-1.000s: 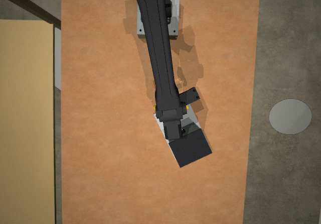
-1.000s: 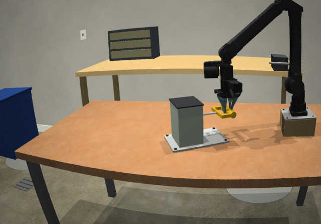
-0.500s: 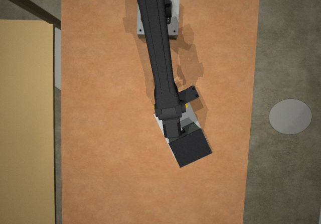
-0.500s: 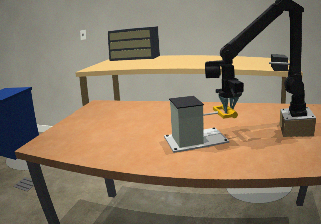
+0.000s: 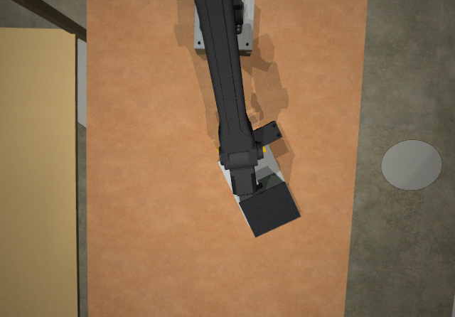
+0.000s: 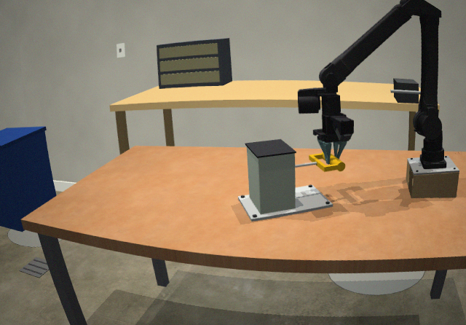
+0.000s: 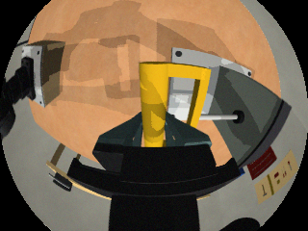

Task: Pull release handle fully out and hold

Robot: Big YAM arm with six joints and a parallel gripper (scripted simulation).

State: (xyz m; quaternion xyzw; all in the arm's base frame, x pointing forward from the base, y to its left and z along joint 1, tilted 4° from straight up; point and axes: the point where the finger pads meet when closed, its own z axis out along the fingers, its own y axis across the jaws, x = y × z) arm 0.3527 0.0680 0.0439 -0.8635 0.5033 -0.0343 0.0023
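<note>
My gripper is now 4 cm short of the yellow release handle and 3 cm to the right of it.
</note>
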